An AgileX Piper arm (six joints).
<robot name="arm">
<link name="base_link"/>
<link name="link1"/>
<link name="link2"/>
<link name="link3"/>
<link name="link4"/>
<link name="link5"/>
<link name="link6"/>
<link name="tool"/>
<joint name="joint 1" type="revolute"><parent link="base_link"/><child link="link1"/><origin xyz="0 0 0.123" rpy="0 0 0"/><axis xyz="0 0 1"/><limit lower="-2.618" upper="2.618"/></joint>
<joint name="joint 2" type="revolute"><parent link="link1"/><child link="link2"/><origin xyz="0 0 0" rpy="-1.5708 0 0"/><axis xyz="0 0 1"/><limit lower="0" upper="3.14"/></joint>
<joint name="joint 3" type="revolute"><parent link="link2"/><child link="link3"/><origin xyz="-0.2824 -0.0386 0" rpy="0 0 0"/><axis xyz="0 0 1"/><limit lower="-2.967" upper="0"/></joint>
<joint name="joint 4" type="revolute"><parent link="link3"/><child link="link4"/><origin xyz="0.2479 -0.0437 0" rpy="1.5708 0 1.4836"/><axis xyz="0 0 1"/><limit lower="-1.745" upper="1.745"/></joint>
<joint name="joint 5" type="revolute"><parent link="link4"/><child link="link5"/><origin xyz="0 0 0" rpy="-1.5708 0 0"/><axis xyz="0 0 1"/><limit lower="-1.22" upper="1.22"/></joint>
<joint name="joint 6" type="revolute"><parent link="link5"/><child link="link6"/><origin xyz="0 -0.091 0" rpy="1.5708 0 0"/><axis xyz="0 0 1"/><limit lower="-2.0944" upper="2.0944"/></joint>
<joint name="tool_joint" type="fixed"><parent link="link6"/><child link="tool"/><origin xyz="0 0 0" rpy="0 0 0"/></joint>
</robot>
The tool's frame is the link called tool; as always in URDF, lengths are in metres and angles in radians.
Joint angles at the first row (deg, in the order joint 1, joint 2, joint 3, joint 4, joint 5, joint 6):
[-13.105, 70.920, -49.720, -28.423, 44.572, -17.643]
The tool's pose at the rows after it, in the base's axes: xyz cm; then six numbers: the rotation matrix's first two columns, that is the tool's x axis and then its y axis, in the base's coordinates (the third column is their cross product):
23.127, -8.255, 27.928, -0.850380, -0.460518, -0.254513, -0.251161, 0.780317, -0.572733
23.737, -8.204, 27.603, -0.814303, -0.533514, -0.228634, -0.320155, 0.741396, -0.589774
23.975, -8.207, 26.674, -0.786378, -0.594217, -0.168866, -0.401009, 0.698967, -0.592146
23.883, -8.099, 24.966, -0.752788, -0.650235, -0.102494, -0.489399, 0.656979, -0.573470
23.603, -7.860, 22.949, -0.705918, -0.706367, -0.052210, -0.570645, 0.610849, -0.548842
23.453, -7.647, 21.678, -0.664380, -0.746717, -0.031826, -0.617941, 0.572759, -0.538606
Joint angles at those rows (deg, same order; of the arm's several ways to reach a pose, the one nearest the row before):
[-13.106, 71.745, -49.572, -27.783, 41.235, -20.758]
[-13.104, 72.819, -49.573, -27.151, 38.919, -25.562]
[-13.105, 74.054, -48.692, -27.149, 38.015, -30.077]
[-13.104, 75.412, -46.308, -27.086, 36.648, -34.351]
[-13.104, 76.721, -42.992, -27.037, 33.850, -38.264]
[-13.106, 77.576, -40.728, -27.034, 30.989, -40.928]

